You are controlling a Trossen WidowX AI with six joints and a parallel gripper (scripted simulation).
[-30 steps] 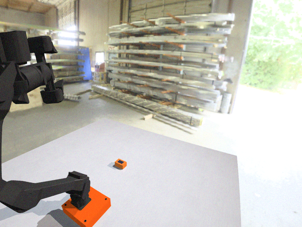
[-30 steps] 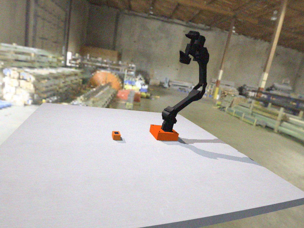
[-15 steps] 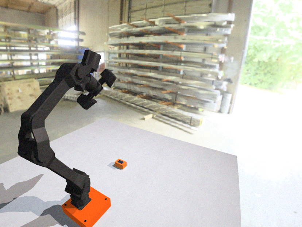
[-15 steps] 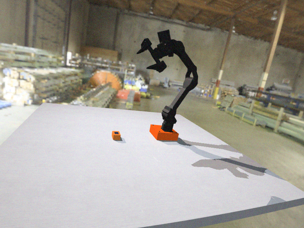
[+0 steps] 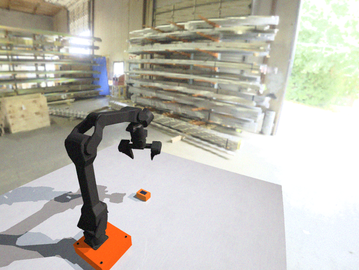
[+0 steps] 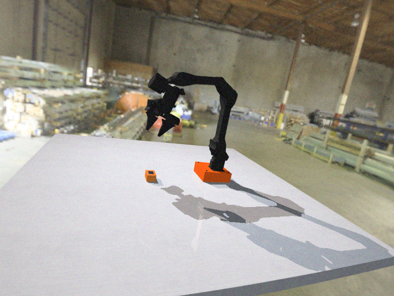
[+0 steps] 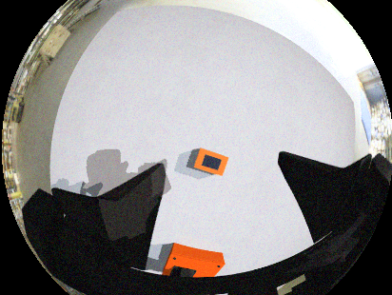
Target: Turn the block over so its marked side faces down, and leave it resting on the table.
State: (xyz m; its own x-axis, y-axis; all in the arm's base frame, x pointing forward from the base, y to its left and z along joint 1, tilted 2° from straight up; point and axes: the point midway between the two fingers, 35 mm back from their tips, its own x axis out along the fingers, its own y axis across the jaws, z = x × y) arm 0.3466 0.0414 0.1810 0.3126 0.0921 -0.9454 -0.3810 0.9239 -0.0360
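The orange block lies 190 mm below my gripper tip, 20 mm behind it and 10 mm to the right of it.
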